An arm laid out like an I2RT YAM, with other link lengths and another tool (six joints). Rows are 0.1 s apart.
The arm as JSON. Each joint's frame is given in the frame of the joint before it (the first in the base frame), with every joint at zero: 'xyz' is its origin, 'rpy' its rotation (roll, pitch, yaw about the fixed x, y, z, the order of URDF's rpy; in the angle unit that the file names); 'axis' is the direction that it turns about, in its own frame. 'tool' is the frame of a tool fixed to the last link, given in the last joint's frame.
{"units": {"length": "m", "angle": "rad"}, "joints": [
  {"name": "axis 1", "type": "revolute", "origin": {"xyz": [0.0, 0.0, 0.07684], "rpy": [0.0, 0.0, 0.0]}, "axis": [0.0, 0.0, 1.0]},
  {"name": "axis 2", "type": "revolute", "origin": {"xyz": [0.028, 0.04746, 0.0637], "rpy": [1.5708, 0.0, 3.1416]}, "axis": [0.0, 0.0, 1.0]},
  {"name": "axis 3", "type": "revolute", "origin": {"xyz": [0.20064, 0.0, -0.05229], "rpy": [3.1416, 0.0, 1.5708]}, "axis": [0.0, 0.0, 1.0]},
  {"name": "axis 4", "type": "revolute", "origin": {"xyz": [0.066, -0.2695, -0.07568], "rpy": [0.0, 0.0, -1.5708]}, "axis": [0.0, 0.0, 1.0]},
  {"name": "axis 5", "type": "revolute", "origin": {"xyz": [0.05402, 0.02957, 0.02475], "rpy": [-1.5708, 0.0, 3.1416]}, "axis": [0.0, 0.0, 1.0]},
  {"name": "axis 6", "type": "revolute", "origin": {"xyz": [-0.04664, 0.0, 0.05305], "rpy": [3.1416, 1.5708, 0.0]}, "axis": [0.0, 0.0, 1.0]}
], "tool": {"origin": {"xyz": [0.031, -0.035, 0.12], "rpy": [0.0, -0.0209, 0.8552]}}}
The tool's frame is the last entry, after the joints.
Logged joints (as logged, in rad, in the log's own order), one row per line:
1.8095, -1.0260, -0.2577, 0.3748, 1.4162, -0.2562
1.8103, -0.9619, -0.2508, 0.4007, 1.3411, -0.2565
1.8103, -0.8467, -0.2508, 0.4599, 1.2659, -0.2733
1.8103, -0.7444, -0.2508, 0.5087, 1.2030, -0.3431
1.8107, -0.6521, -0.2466, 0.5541, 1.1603, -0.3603
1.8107, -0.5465, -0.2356, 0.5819, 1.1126, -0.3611
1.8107, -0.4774, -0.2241, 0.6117, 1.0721, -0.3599
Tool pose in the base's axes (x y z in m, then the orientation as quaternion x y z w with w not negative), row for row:
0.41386, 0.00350, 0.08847, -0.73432, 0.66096, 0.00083, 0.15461
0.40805, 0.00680, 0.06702, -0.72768, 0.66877, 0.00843, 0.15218
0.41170, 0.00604, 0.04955, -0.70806, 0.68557, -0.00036, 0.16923
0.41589, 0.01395, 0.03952, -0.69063, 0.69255, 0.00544, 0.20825
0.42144, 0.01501, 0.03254, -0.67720, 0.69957, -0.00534, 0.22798
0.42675, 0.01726, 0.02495, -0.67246, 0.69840, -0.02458, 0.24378
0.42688, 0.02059, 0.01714, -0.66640, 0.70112, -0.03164, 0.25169
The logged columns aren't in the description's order. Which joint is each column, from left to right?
Columns, left to right: axis 2, axis 4, axis 1, axis 6, axis 3, axis 5.
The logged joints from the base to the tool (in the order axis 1, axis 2, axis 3, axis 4, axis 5, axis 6), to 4 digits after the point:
-0.2577, 1.8095, 1.4162, -1.0260, -0.2562, 0.3748
-0.2508, 1.8103, 1.3411, -0.9619, -0.2565, 0.4007
-0.2508, 1.8103, 1.2659, -0.8467, -0.2733, 0.4599
-0.2508, 1.8103, 1.2030, -0.7444, -0.3431, 0.5087
-0.2466, 1.8107, 1.1603, -0.6521, -0.3603, 0.5541
-0.2356, 1.8107, 1.1126, -0.5465, -0.3611, 0.5819
-0.2241, 1.8107, 1.0721, -0.4774, -0.3599, 0.6117

